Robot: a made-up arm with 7 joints. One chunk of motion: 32 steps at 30 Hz.
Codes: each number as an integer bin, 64 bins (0 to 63) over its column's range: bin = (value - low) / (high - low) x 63, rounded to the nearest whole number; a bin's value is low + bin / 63 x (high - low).
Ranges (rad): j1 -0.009..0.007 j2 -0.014..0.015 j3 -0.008..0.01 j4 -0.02..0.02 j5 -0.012..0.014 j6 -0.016..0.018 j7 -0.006..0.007
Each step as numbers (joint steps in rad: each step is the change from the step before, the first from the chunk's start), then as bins.
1 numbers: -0.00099 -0.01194 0.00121 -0.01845 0.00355 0.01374 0.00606
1 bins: 32 4 32 2 38 55 58
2 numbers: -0.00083 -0.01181 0.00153 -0.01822 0.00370 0.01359 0.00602
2 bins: 32 5 33 3 38 55 58
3 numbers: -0.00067 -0.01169 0.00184 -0.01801 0.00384 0.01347 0.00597
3 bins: 33 5 34 3 38 55 58
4 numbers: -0.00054 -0.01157 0.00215 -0.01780 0.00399 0.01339 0.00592
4 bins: 33 5 36 3 39 54 58
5 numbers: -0.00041 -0.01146 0.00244 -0.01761 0.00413 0.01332 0.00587
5 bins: 34 6 37 4 39 54 58
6 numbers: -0.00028 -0.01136 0.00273 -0.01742 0.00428 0.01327 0.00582
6 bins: 34 6 38 4 39 54 57
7 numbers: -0.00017 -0.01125 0.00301 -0.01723 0.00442 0.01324 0.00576
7 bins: 35 6 39 4 40 54 57
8 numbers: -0.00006 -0.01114 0.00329 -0.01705 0.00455 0.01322 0.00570
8 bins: 35 6 40 5 40 54 57
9 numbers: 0.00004 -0.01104 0.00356 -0.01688 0.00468 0.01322 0.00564
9 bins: 36 6 40 5 40 54 56
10 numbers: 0.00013 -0.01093 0.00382 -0.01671 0.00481 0.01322 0.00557
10 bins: 36 7 41 5 41 54 56
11 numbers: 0.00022 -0.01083 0.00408 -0.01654 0.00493 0.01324 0.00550
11 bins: 36 7 42 5 41 54 56
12 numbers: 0.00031 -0.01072 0.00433 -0.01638 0.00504 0.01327 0.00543
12 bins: 37 7 43 6 41 54 55
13 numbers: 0.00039 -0.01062 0.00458 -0.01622 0.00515 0.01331 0.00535
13 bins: 37 7 44 6 42 54 55
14 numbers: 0.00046 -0.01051 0.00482 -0.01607 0.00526 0.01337 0.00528
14 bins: 37 8 45 6 42 54 55
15 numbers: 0.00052 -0.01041 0.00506 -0.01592 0.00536 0.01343 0.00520
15 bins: 37 8 46 6 42 55 54
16 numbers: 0.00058 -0.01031 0.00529 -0.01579 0.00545 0.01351 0.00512
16 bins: 38 8 47 7 42 55 54
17 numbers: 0.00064 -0.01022 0.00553 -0.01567 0.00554 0.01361 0.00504
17 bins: 38 8 47 7 43 55 54
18 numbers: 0.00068 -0.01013 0.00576 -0.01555 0.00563 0.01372 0.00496
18 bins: 38 8 48 7 43 55 53
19 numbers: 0.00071 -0.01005 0.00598 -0.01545 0.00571 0.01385 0.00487
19 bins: 38 9 49 7 43 55 53
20 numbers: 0.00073 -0.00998 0.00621 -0.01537 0.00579 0.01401 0.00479
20 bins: 38 9 50 7 43 56 52
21 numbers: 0.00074 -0.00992 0.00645 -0.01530 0.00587 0.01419 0.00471
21 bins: 38 9 51 7 43 56 52
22 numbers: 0.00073 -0.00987 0.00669 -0.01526 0.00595 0.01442 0.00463
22 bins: 38 9 51 7 43 56 52
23 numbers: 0.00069 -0.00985 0.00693 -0.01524 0.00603 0.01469 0.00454
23 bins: 38 9 52 7 44 57 51
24 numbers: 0.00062 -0.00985 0.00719 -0.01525 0.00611 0.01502 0.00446
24 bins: 38 9 53 7 44 57 51
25 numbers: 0.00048 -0.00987 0.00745 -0.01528 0.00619 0.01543 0.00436
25 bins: 37 9 54 7 44 58 50
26 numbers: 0.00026 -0.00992 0.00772 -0.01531 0.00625 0.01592 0.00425
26 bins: 36 9 55 7 44 59 50
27 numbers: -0.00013 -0.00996 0.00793 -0.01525 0.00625 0.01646 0.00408
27 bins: 35 9 56 7 44 60 49
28 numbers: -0.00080 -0.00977 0.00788 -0.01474 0.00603 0.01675 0.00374
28 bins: 32 9 56 8 44 61 47
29 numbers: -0.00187 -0.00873 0.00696 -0.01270 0.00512 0.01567 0.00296
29 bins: 28 11 52 11 41 59 43
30 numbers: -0.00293 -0.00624 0.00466 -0.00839 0.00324 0.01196 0.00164
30 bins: 24 17 44 18 37 52 37
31 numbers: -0.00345 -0.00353 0.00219 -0.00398 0.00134 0.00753 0.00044
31 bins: 22 23 36 25 32 44 31
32 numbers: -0.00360 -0.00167 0.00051 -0.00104 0.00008 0.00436 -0.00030
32 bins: 21 27 30 30 29 38 28
